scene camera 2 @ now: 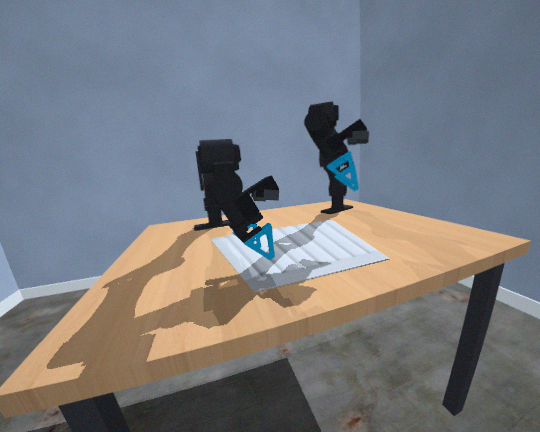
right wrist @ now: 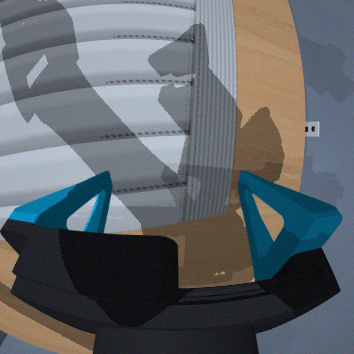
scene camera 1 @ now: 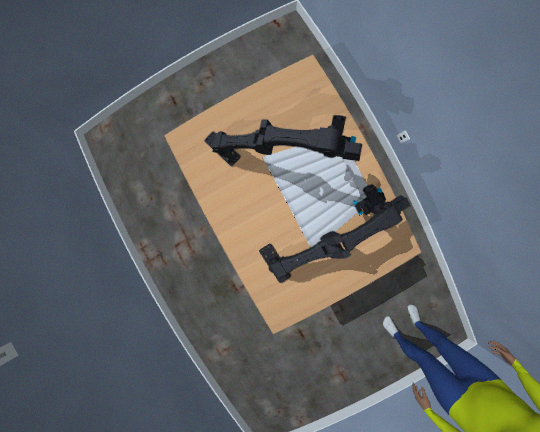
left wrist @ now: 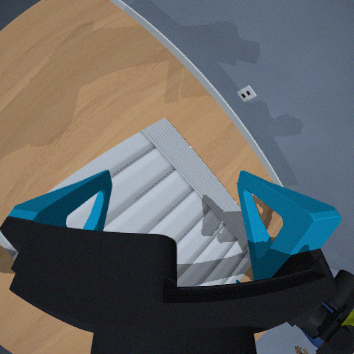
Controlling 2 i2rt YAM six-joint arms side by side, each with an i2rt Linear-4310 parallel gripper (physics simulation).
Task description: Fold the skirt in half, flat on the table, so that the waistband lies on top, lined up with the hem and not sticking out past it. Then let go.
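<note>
The pale grey-white pleated skirt (scene camera 1: 295,200) (scene camera 2: 330,247) (left wrist: 137,182) (right wrist: 140,105) lies flat and spread open on the table. Its ribbed waistband (scene camera 2: 345,268) (left wrist: 180,155) (right wrist: 217,100) runs along the side nearest scene camera 2. The hem is at the opposite side, toward the arm bases. My left gripper (scene camera 2: 345,170) (left wrist: 174,177) is open and empty, high above the skirt. My right gripper (scene camera 1: 369,200) (scene camera 2: 260,241) (right wrist: 174,177) is open and empty, lower, above the table near one end of the waistband. The left arm hides part of the skirt in scene camera 1.
The wooden table (scene camera 1: 225,220) (scene camera 2: 425,232) carries both arm bases on the side beyond the hem. Arm shadows fall across the skirt and table. A person (scene camera 1: 450,370) stands on the floor off the table's lower right corner in scene camera 1.
</note>
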